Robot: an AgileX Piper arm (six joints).
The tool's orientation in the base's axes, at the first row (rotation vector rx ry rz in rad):
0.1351 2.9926 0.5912
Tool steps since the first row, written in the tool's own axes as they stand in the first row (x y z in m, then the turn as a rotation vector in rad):
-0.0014 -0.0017 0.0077 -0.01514 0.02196 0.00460
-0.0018 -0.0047 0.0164 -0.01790 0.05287 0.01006
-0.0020 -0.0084 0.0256 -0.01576 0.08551 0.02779
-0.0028 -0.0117 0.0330 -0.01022 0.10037 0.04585
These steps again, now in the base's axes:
0.0021 0.0012 -0.0076 0.01702 0.02039 0.00521
0.0032 0.0016 -0.0168 0.02248 0.05062 0.01220
0.0040 0.0017 -0.0267 0.02445 0.08756 0.00821
0.0054 0.0013 -0.0347 0.02186 0.10860 -0.00312

